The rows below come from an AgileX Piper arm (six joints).
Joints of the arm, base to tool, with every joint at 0 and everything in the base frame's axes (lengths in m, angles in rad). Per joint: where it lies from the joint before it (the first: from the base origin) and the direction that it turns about. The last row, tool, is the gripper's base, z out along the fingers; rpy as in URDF.
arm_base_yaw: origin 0 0 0.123 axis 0 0 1
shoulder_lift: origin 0 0 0 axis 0 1 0
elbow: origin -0.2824 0 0.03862 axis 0 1 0
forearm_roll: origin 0.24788 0 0.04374 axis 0.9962 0 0.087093
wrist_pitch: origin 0 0 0 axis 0 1 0
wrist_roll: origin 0.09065 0 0.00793 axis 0.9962 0 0.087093
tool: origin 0 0 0 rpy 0 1.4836 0
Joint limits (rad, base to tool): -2.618..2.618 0..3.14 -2.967..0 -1.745..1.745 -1.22..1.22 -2.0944..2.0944
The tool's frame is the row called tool.
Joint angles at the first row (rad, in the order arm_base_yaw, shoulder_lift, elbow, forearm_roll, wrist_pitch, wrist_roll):
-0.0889 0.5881 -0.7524 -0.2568 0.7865 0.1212
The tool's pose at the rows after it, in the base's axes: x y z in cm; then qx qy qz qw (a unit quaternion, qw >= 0):
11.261 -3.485 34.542 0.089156 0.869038 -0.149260 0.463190
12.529 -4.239 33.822 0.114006 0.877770 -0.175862 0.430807
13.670 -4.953 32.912 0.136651 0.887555 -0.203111 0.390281
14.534 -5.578 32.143 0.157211 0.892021 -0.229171 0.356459
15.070 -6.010 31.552 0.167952 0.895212 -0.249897 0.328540
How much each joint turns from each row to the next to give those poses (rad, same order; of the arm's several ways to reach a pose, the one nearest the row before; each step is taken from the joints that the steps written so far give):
-0.0001 0.0666 0.0000 -0.1305 0.0155 0.1211
0.0001 0.0685 0.0000 -0.0967 0.0229 0.0949
0.0000 0.0706 0.0000 -0.0822 0.0416 0.0809
0.0000 0.0593 0.0000 -0.0716 0.0400 0.0726
0.0000 0.0425 -0.0001 -0.0456 0.0359 0.0388

